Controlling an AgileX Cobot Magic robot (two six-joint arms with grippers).
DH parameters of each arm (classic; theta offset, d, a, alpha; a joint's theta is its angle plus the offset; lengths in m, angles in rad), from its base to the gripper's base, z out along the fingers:
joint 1: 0 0.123 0 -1.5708
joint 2: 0.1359 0 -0.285 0
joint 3: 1.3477 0 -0.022 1.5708
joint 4: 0 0.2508 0 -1.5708
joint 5: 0 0 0.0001 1.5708
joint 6: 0 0.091 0 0
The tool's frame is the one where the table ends.
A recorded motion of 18 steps. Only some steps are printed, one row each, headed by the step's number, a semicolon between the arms.
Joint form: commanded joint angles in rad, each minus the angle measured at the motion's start. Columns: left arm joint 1, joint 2, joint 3, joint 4, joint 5, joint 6; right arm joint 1, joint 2, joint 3, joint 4, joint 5, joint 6.
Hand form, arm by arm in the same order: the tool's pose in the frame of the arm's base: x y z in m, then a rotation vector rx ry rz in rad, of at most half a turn. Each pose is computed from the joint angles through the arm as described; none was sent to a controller.
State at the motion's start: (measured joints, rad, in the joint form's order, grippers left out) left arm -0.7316 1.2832 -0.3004 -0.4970 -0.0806 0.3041; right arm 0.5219 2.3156 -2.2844 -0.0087 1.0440 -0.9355
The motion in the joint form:
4: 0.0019 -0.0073 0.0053 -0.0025 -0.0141 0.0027; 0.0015 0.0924 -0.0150 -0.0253 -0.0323 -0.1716
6: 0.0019 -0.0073 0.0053 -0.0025 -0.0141 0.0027; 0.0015 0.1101 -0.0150 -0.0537 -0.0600 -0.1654
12: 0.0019 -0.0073 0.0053 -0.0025 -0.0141 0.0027; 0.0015 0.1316 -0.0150 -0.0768 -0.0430 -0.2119
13: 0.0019 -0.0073 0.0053 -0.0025 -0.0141 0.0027; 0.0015 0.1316 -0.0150 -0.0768 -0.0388 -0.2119
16: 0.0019 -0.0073 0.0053 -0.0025 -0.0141 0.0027; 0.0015 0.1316 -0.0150 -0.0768 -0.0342 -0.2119
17: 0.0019 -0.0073 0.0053 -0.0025 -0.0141 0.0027; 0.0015 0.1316 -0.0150 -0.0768 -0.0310 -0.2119
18: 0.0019 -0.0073 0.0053 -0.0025 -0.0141 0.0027; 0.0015 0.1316 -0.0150 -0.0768 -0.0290 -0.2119
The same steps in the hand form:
4: 0.1457 -0.1248 0.1568 0.6216 2.3330 -0.3796; 0.4632 0.2643 0.2218 -1.9198 1.7903 -0.2506
6: 0.1457 -0.1248 0.1568 0.6216 2.3330 -0.3796; 0.4676 0.2644 0.2138 -1.9188 1.7828 -0.2869
12: 0.1457 -0.1248 0.1568 0.6216 2.3330 -0.3796; 0.4690 0.2631 0.2016 -2.0002 1.7603 -0.3194
13: 0.1457 -0.1248 0.1568 0.6216 2.3330 -0.3796; 0.4687 0.2629 0.2014 -2.0032 1.7633 -0.3181
16: 0.1457 -0.1248 0.1568 0.6216 2.3330 -0.3796; 0.4684 0.2627 0.2012 -2.0064 1.7665 -0.3166
17: 0.1457 -0.1248 0.1568 0.6216 2.3330 -0.3796; 0.4681 0.2625 0.2010 -2.0087 1.7688 -0.3156
18: 0.1457 -0.1248 0.1568 0.6216 2.3330 -0.3796; 0.4680 0.2625 0.2010 -2.0101 1.7702 -0.3150

